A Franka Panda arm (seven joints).
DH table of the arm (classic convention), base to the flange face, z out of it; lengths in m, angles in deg. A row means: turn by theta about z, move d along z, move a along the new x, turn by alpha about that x. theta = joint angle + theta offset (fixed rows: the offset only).
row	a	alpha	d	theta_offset
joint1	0	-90	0.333	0
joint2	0	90	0	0
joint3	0.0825	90	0.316	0
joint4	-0.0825	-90	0	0
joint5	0	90	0.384	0
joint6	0.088	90	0	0
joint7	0	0	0.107	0
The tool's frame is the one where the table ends.
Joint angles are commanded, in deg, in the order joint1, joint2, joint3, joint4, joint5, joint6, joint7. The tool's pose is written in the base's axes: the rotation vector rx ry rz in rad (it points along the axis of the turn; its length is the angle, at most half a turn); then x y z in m. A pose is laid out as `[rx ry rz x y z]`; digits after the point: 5 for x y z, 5 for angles.
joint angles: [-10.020, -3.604, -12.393, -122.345, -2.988, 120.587, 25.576]
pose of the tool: [2.85772 -1.22766 0.04945 0.48896 -0.20561 0.43638]
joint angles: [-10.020, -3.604, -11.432, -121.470, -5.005, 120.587, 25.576]
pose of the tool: [2.84866 -1.16759 0.07508 0.49480 -0.20013 0.44374]
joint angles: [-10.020, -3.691, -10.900, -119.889, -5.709, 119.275, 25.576]
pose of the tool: [2.84502 -1.14457 0.08567 0.49920 -0.19756 0.45556]
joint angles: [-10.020, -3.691, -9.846, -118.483, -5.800, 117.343, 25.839]
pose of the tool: [2.84864 -1.12630 0.07341 0.50378 -0.18923 0.46423]
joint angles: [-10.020, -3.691, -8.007, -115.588, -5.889, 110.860, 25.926]
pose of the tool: [2.85298 -1.08894 -0.01911 0.50651 -0.17346 0.47835]
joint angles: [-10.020, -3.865, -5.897, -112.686, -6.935, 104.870, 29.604]
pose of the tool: [2.80895 -1.12009 -0.08420 0.50843 -0.15618 0.49554]
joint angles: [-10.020, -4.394, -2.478, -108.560, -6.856, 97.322, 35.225]
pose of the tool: [2.75964 -1.18342 -0.14214 0.51034 -0.12531 0.52426]
